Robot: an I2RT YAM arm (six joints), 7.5 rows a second.
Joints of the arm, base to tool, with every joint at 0 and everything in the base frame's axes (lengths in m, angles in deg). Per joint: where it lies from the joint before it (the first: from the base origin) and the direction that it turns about. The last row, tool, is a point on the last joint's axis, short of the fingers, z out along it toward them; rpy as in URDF.
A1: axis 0 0 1 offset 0 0 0.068
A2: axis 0 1 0 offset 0.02 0.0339 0.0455
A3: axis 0 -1 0 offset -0.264 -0.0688 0
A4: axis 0 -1 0 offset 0.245 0.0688 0.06
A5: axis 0 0 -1 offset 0.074 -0.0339 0.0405
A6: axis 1 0 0 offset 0.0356 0 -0.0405
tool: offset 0 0 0 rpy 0 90 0
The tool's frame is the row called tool.
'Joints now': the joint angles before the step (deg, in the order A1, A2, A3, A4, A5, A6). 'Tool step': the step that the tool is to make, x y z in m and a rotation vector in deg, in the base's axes. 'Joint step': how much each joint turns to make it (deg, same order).
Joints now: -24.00, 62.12, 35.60, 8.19, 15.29, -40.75
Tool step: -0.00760, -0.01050, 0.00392, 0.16, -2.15, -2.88
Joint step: -3.06, -0.86, -0.18, 0.93, -0.49, 1.00
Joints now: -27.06, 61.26, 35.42, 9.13, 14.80, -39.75
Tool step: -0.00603, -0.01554, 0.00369, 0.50, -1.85, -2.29
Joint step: -4.17, 0.46, 0.60, 1.04, -2.18, 0.79
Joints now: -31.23, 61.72, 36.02, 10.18, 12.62, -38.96
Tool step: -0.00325, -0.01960, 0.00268, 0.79, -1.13, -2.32
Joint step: -4.48, 2.12, 1.57, 0.93, -2.42, 0.68
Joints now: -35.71, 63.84, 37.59, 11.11, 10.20, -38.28
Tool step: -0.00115, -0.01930, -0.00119, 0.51, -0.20, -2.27
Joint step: -3.72, 3.05, 1.49, 1.39, -1.54, 0.13
